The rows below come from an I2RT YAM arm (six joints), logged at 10 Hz.
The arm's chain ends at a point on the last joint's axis. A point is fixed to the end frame.
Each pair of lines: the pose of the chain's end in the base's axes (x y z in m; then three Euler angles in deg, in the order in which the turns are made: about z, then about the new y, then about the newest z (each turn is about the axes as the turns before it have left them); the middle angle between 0 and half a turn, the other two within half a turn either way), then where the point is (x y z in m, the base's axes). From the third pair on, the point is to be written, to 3 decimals.
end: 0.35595, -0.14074, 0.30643, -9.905, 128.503, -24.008
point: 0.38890 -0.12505 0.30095
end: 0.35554, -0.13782, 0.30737, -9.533, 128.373, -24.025
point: 0.38840 -0.12192 0.30195
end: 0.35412, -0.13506, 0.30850, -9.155, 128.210, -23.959
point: 0.387 -0.119 0.303
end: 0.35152, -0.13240, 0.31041, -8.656, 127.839, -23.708
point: 0.384 -0.116 0.305
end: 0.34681, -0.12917, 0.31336, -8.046, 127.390, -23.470
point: 0.379 -0.113 0.309
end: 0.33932, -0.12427, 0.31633, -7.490, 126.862, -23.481
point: 0.372 -0.107 0.312
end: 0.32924, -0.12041, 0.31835, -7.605, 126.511, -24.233
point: 0.362 -0.103 0.314
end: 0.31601, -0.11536, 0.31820, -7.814, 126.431, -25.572
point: 0.348 -0.098 0.313
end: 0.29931, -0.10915, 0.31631, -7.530, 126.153, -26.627
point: 0.331 -0.091 0.311
